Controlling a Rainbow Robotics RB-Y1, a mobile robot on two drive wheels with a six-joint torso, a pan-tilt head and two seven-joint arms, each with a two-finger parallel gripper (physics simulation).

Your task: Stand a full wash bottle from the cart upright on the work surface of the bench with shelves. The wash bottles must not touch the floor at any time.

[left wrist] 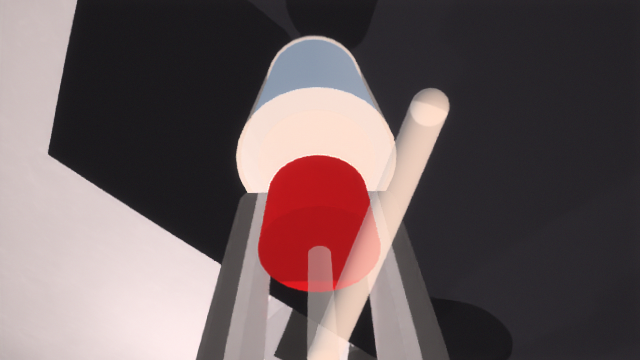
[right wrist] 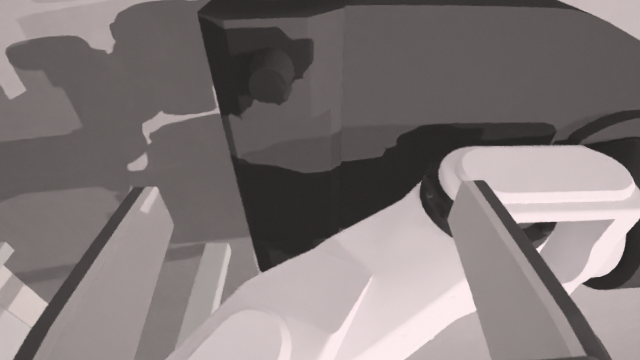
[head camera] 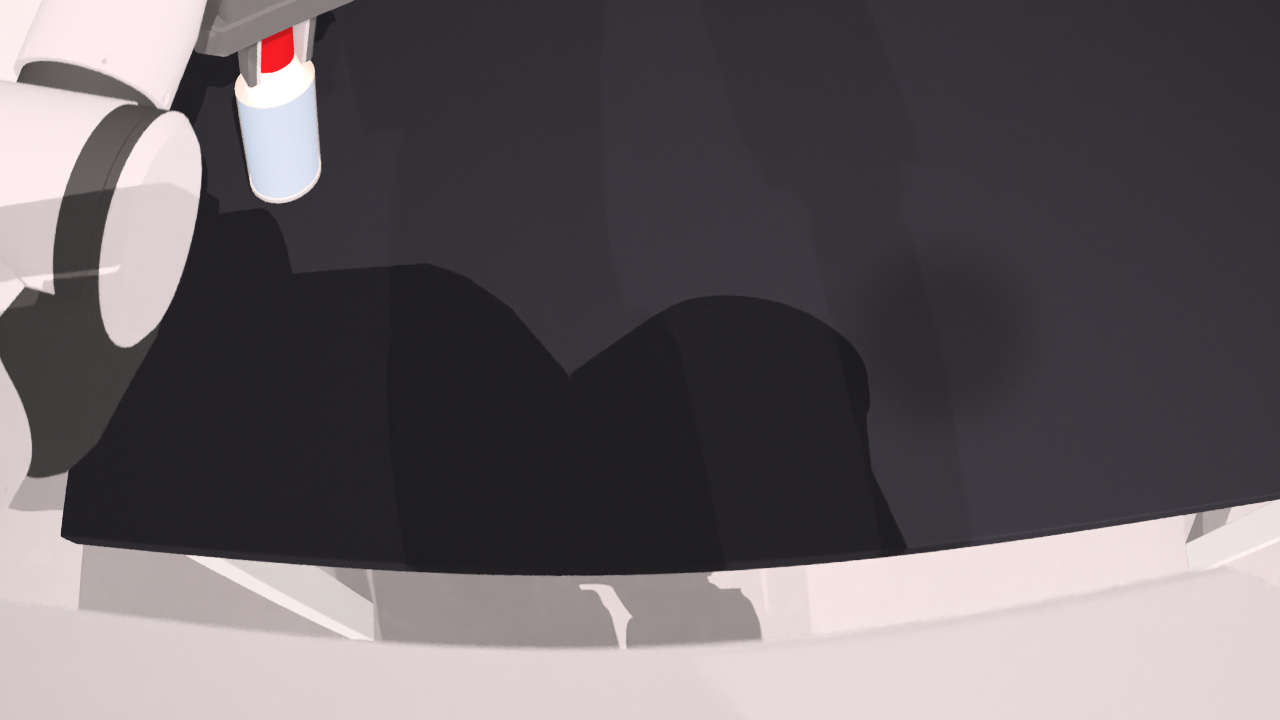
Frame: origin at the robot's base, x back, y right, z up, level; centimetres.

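Where they show: left gripper, fingertip midpoint: (left wrist: 317,210) (head camera: 276,66); right gripper, fingertip midpoint: (right wrist: 310,203).
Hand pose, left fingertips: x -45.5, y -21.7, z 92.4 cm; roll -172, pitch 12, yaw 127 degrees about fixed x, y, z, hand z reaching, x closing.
Note:
After its pixels a point has its place.
A wash bottle (head camera: 281,143) {x -42.6, y -22.0, z 87.3 cm} (left wrist: 316,125) {x -47.7, y -23.5, z 91.8 cm} with a red cap, a white shoulder, a pale blue body and a thin spout tube hangs roughly upright at the upper left of the head view. My left gripper (head camera: 279,55) {x -45.5, y -21.7, z 92.4 cm} (left wrist: 317,210) {x -45.5, y -21.7, z 92.4 cm} is shut on its red cap. The bottle is over the dark work surface (head camera: 1074,223) {x -42.0, y 39.5, z 76.3 cm} (left wrist: 525,210) {x -46.3, y -2.7, z 76.3 cm} of the bench; the gap between its base and the surface is hard to tell. My right gripper (right wrist: 310,203) {x 4.4, y 22.6, z 45.1 cm} is open, with nothing between its fingers, and is away from the bottle. The bench's shelves and the cart do not show in the head view.
The bench's near edge (head camera: 572,571) {x -16.6, y -2.5, z 75.5 cm} runs across the lower part of the head view, close to my pale body (head camera: 626,685) {x -5.6, y 0.2, z 124.8 cm}. Its left corner lies below my left arm (head camera: 147,232) {x -18.7, y -13.9, z 113.3 cm}. The right wrist view shows my dark base (right wrist: 440,70) {x 18.8, y 15.6, z 17.0 cm}, a white part of my body (right wrist: 545,170) {x 27.7, y 9.9, z 28.5 cm} and the floor.

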